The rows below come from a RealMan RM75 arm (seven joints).
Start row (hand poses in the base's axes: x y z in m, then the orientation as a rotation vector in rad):
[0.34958 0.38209 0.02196 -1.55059 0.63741 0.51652]
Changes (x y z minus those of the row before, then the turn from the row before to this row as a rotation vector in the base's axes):
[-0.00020 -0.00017 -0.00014 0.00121 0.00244 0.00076]
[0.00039 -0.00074 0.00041 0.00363 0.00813 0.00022]
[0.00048 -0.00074 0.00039 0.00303 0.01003 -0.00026]
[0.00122 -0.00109 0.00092 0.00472 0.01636 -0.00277]
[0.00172 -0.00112 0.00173 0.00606 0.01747 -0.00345]
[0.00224 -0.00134 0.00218 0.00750 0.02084 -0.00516]
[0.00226 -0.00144 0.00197 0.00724 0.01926 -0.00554]
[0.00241 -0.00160 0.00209 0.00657 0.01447 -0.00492]
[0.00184 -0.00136 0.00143 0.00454 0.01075 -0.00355]
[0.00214 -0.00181 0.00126 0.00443 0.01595 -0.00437]
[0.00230 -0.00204 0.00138 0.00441 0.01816 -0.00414]
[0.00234 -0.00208 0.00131 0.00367 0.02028 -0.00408]
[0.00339 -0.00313 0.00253 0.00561 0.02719 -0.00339]
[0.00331 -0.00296 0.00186 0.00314 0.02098 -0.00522]
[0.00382 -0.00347 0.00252 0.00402 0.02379 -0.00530]
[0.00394 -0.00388 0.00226 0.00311 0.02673 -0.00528]
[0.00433 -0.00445 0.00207 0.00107 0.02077 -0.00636]
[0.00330 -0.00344 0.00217 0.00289 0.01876 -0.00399]
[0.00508 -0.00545 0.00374 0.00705 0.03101 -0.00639]
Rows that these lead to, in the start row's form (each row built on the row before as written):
[0.34938 0.38192 0.02182 -1.54933 0.63829 0.51935]
[0.34977 0.38118 0.02223 -1.54459 0.64308 0.52695]
[0.35025 0.38044 0.02262 -1.53986 0.64989 0.53555]
[0.35147 0.37935 0.02354 -1.53135 0.66278 0.54774]
[0.35319 0.37823 0.02527 -1.52101 0.67649 0.56061]
[0.35543 0.37689 0.02745 -1.50786 0.69345 0.57520]
[0.35769 0.37545 0.02942 -1.49496 0.70950 0.58813]
[0.36010 0.37385 0.03151 -1.48381 0.72162 0.59755]
[0.36194 0.37249 0.03294 -1.47584 0.73066 0.60451]
[0.36408 0.37068 0.03420 -1.46647 0.74432 0.61483]
[0.36638 0.36864 0.03558 -1.45666 0.75951 0.62700]
[0.36872 0.36656 0.03689 -1.44698 0.77658 0.64059]
[0.37211 0.36343 0.03942 -1.43414 0.79769 0.66056]
[0.37542 0.36047 0.04128 -1.42389 0.81619 0.67357]
[0.37924 0.35700 0.04380 -1.41199 0.83651 0.68889]
[0.38318 0.35312 0.04606 -1.40000 0.85946 0.70610]
[0.38751 0.34867 0.04813 -1.39056 0.87933 0.71725]
[0.39081 0.34523 0.05030 -1.38113 0.89523 0.72930]
[0.39589 0.33978 0.05404 -1.36340 0.92021 0.75012]

